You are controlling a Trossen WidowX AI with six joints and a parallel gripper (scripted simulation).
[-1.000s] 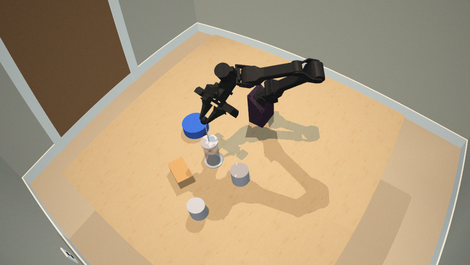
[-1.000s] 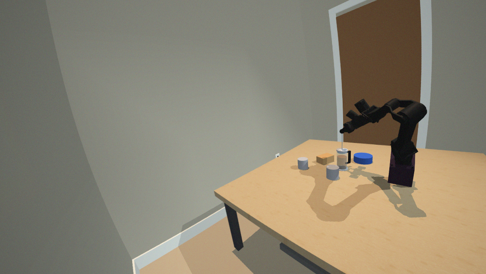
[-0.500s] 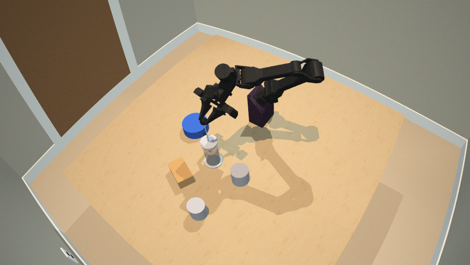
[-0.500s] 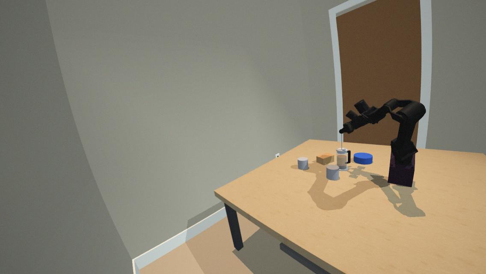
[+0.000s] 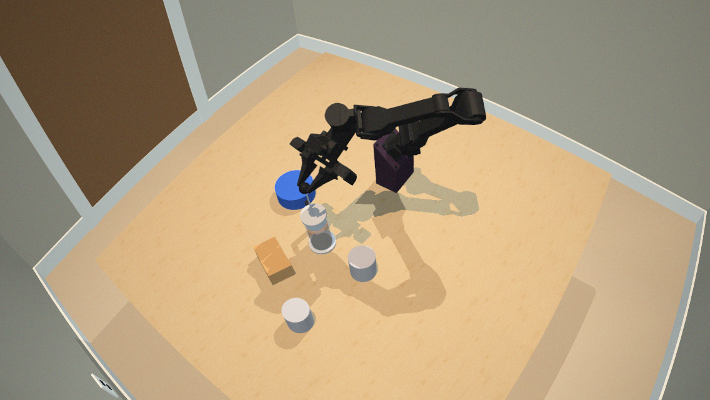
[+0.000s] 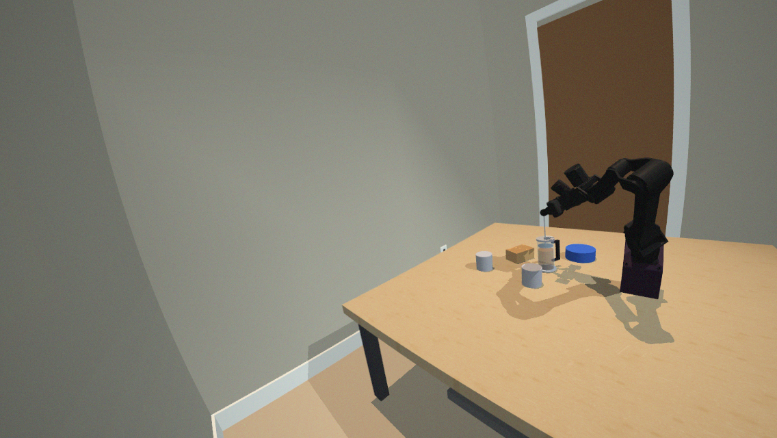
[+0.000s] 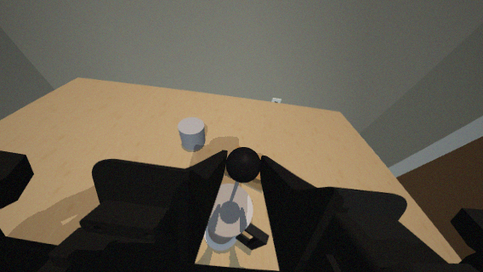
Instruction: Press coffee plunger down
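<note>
Now: gripper tip 20 mm past the glass coffee press, 10 mm to the left of it and 120 mm above it. Round my gripper tip: orange box 110 mm ahead, 70 mm to the right, 220 mm below.
</note>
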